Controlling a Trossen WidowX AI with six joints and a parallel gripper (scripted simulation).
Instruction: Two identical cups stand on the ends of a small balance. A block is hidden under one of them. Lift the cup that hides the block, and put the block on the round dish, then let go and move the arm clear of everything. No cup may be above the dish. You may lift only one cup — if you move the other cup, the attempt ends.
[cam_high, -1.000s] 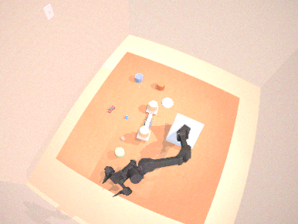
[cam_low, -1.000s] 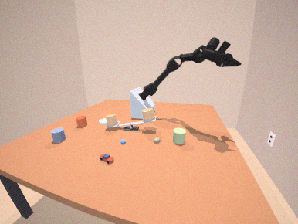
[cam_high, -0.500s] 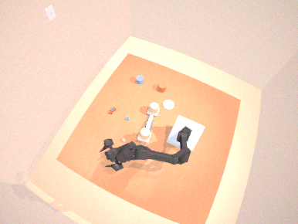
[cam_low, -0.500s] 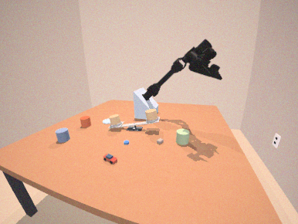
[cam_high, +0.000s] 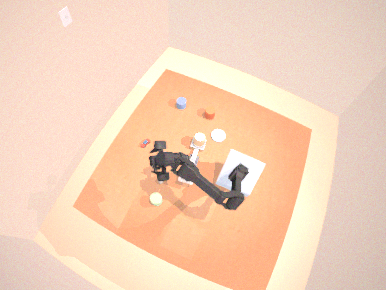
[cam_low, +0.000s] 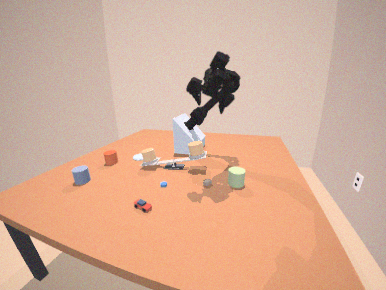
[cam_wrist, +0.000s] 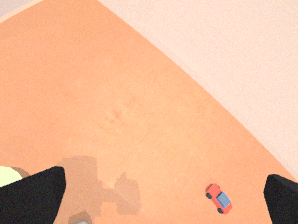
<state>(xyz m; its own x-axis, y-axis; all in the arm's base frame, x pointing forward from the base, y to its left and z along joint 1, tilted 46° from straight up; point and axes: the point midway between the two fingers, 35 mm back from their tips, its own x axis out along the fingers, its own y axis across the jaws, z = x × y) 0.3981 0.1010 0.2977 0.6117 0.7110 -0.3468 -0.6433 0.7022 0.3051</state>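
The pale lavender block lies 37 cm to the right of my gripper tip, 28 cm below it and 7 cm behind it. Round my gripper tip: blue disc 32 cm below, 19 cm to the right, 7 cm ahead; green cylinder 29 cm below, 10 cm to the left, 5 cm behind; balance 28 cm below, 24 cm to the right, 11 cm behind.
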